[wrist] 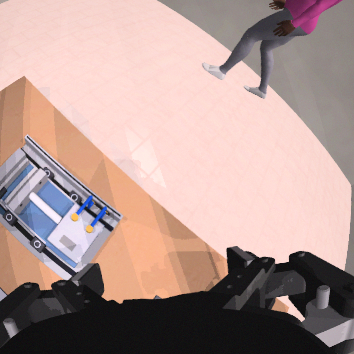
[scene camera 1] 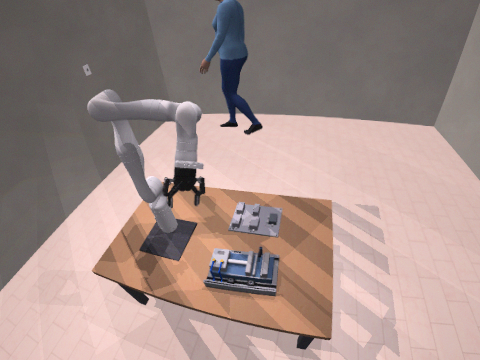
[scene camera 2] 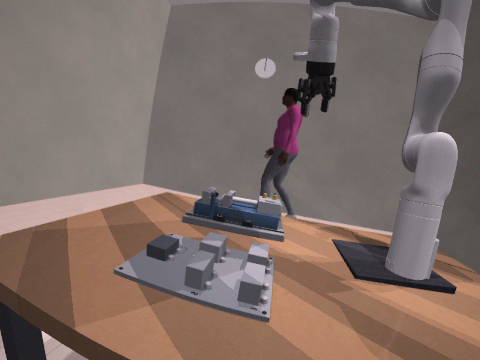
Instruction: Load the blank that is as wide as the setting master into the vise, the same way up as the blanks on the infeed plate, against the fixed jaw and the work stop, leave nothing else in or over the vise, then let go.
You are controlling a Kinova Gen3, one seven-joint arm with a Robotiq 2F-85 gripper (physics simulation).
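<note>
A blue and grey vise stands on the table. Its outer jaw and inner jaw stand apart, with no block visible between them. A dark upright post stands beside the jaws. The infeed plate holds several light-grey blanks, two of them the near blanks, and one dark block. Which blank matches its width is unclear. My gripper is open, empty and high, pointing down, away from plate and vise.
The arm's dark base plate lies at the side of the wooden table. Small pegs stand beside the blanks. A person in blue and a person in pink are on the floor beyond the table.
</note>
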